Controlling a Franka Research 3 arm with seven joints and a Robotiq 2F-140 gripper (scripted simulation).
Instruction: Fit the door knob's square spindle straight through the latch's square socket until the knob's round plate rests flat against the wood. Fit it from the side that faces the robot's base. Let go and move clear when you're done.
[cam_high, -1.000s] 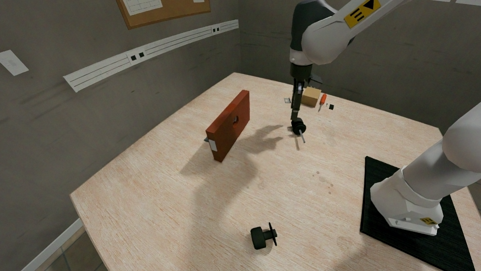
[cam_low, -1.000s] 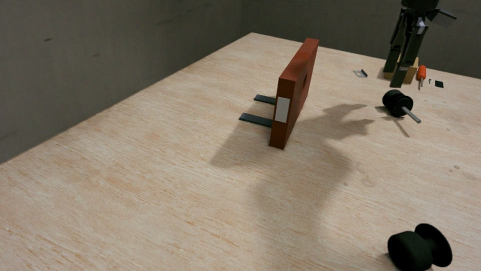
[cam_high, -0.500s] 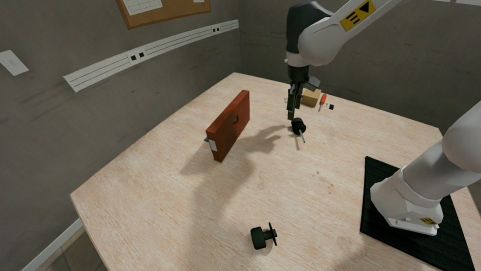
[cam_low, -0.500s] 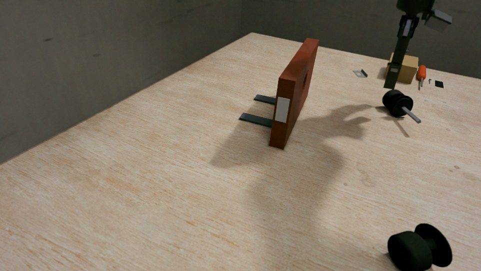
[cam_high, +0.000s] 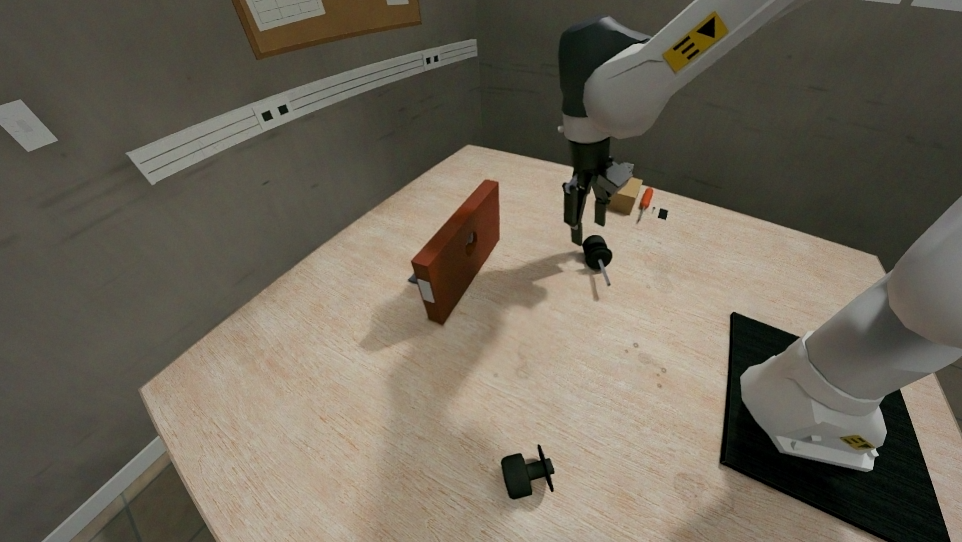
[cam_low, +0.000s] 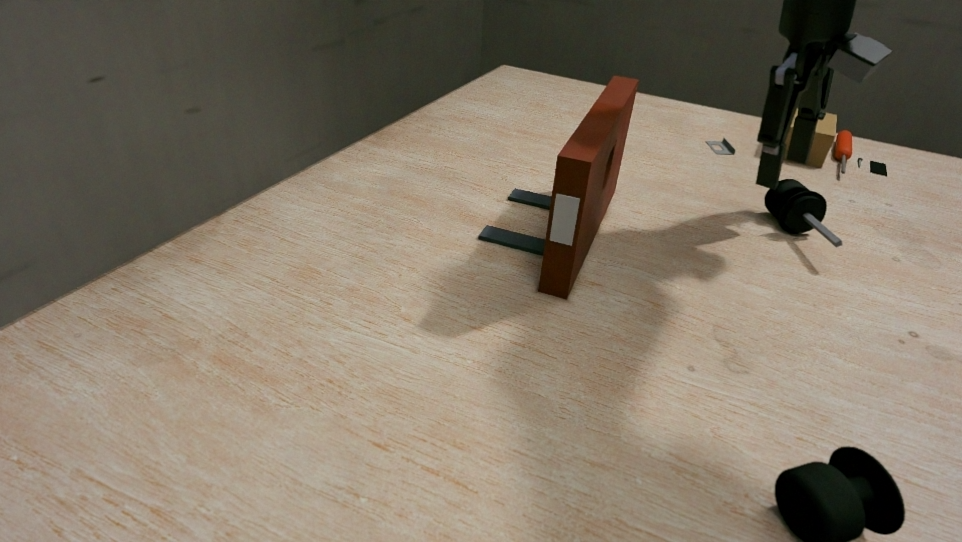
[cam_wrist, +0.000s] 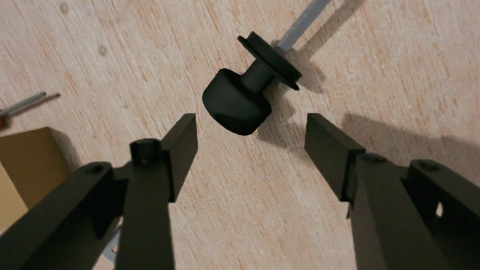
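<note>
Right now the black door knob is 40 mm behind my hand, 20 mm to the left of it and 70 mm below it. Also, from my hand: red-brown wooden door slab 220 mm ahead, 180 mm to the left; grey latch plate 210 mm ahead, 340 mm to the left, 10 mm above; tan box 40 mm behind, 310 mm to the right, 70 mm below.
</note>
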